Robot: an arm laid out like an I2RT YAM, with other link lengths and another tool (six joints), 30 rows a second.
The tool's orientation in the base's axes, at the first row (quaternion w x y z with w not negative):
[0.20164 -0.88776 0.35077 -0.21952]
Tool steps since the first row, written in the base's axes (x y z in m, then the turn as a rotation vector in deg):
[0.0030 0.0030 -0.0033 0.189 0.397 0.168]
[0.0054 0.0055 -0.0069 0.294 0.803 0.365]
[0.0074 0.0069 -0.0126 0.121 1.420 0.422]
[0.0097 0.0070 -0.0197 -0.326 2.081 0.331]
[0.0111 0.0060 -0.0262 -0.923 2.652 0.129]
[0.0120 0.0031 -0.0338 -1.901 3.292 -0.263]
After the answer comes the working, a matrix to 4 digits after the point.
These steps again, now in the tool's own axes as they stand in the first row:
[-0.0010 -0.0019 0.0049 -0.116 -0.454 0.043]
[-0.0021 -0.0031 0.0097 -0.287 -0.884 0.020]
[-0.0032 -0.0021 0.0157 -0.826 -1.236 0.007]
[-0.0035 0.0002 0.0228 -1.612 -1.395 -0.021]
[-0.0035 0.0034 0.0287 -2.461 -1.357 -0.055]
[-0.0027 0.0088 0.0348 -3.657 -1.064 -0.122]

The tool's axes in the first row as the columns of a matrix, in the base's axes (rounded; the answer above uses it unrounded):
[0.6575 -0.5343 0.5312]
[-0.7113 -0.6726 0.2040]
[0.2483 -0.5120 -0.8223]

